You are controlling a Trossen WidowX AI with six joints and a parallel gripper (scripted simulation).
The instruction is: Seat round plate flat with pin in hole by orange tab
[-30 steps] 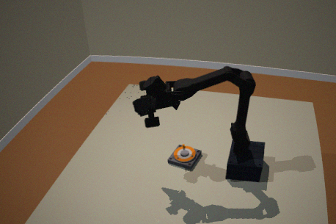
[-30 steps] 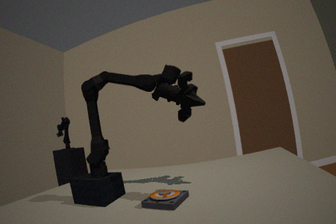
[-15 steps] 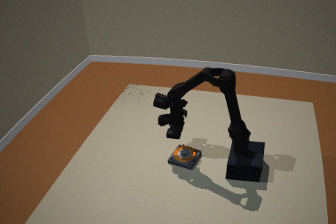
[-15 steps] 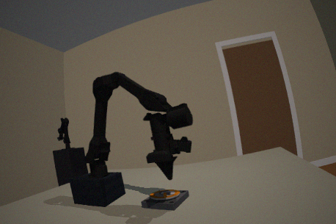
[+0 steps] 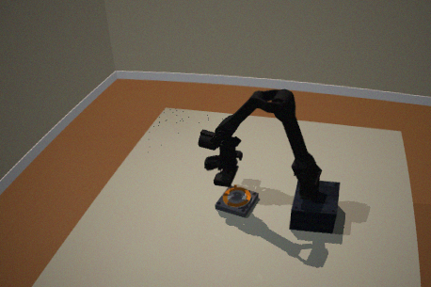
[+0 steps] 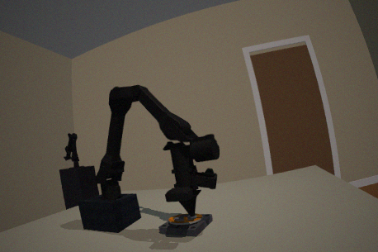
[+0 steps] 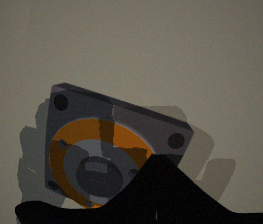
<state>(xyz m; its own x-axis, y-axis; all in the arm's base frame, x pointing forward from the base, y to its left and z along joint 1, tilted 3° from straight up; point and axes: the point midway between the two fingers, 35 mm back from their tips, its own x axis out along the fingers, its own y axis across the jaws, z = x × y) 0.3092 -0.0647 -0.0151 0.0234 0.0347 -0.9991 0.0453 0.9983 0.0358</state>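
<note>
Now: the base 40 mm to the left of my gripper tip, 40 mm behind it and 30 mm below it.
</note>
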